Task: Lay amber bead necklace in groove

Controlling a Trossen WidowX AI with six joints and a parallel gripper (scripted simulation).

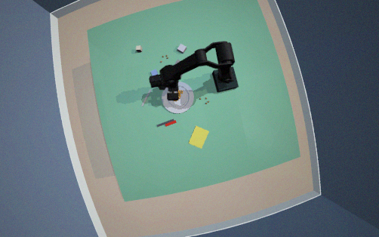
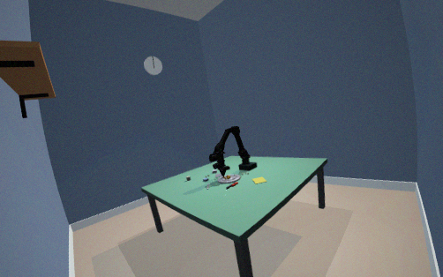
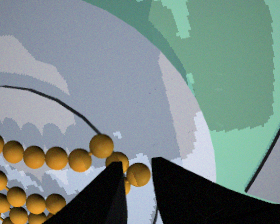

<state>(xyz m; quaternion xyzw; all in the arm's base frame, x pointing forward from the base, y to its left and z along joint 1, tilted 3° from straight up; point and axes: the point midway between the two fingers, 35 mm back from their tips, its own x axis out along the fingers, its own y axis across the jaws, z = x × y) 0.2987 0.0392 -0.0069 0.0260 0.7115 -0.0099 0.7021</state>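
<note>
My gripper tip is now 20 mm past the round grey bead board, 60 mm to the right of it and 10 mm above it. The rest, counted from my gripper tip: grey rod 180 mm ahead, 50 mm to the left, 20 mm below; blue block 130 mm ahead, 100 mm to the right, 10 mm below; grey plate 30 mm behind, 120 mm to the right, 20 mm below.
</note>
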